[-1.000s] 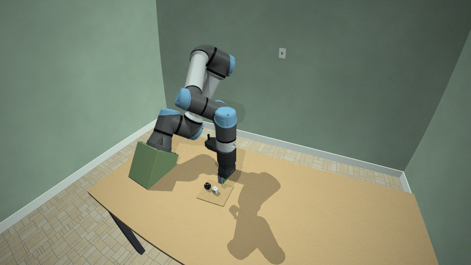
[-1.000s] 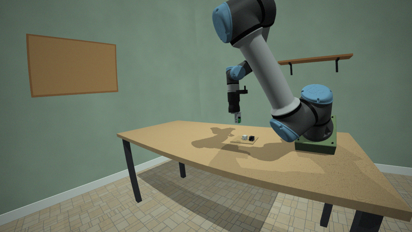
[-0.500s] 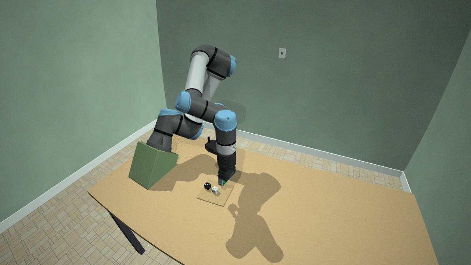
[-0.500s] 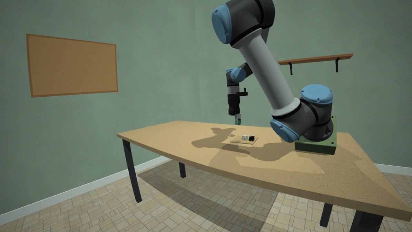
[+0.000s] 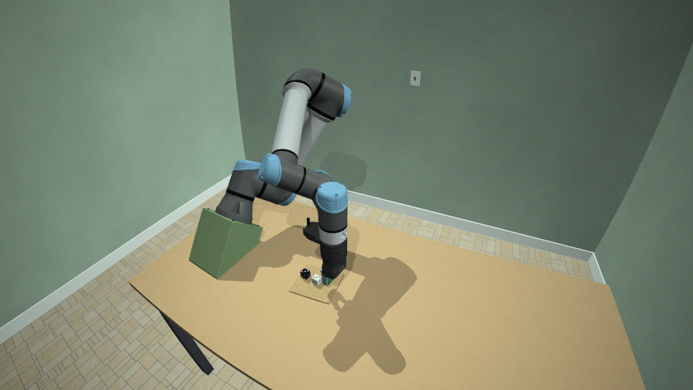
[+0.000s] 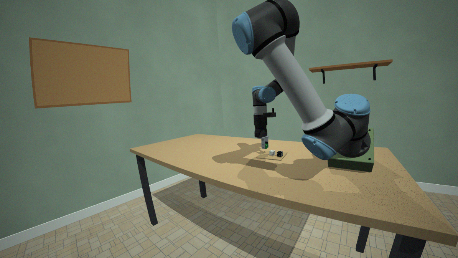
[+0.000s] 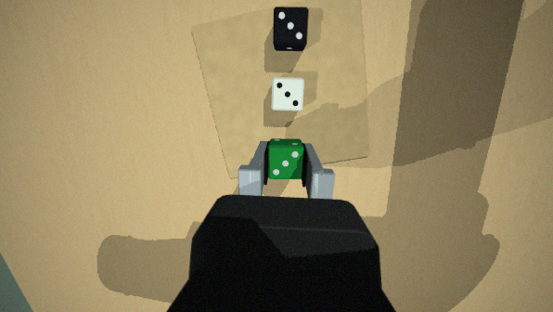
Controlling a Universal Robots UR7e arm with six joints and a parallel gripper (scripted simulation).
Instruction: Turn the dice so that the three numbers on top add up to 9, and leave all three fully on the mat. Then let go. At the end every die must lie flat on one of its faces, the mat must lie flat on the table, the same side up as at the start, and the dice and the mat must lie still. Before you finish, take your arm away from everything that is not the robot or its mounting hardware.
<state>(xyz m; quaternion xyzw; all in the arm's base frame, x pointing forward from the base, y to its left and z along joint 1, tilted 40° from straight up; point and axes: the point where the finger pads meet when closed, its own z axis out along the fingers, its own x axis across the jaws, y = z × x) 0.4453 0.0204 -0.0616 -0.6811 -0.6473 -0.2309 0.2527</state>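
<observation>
My gripper is now 50 mm past the white die and 40 mm above it. From my hand the other things lie so: green die (10 mm below); black die (90 mm behind, 40 mm below); tan mat (50 mm below, 50 mm behind).
</observation>
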